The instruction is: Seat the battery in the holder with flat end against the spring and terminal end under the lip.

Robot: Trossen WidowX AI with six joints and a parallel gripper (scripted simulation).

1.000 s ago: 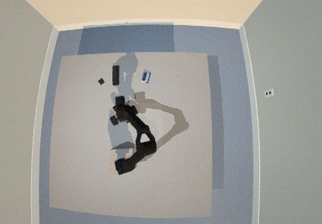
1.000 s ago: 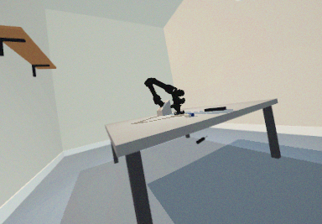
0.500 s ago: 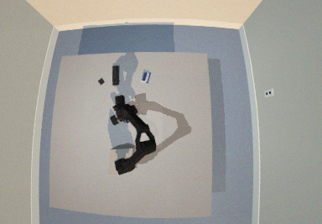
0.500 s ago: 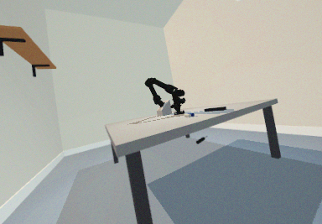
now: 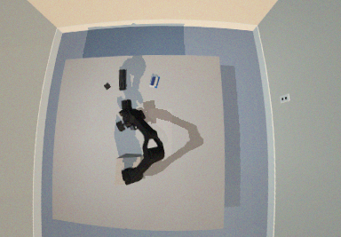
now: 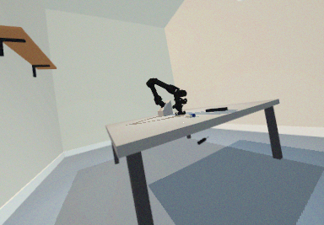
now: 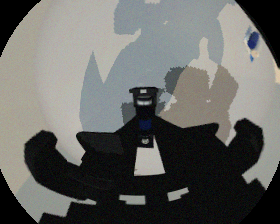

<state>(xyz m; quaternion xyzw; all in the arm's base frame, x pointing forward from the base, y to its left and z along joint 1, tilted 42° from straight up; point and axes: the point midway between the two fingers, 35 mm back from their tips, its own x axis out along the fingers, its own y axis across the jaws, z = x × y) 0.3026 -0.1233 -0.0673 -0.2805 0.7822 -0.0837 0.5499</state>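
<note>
The battery is 10 mm above my gripper tip. Round my gripper tip: white blister card 280 mm ahead, 190 mm to the right; then black remote 330 mm ahead, 60 mm to the left; then screwdriver 270 mm ahead, 70 mm to the right, 200 mm below.
</note>
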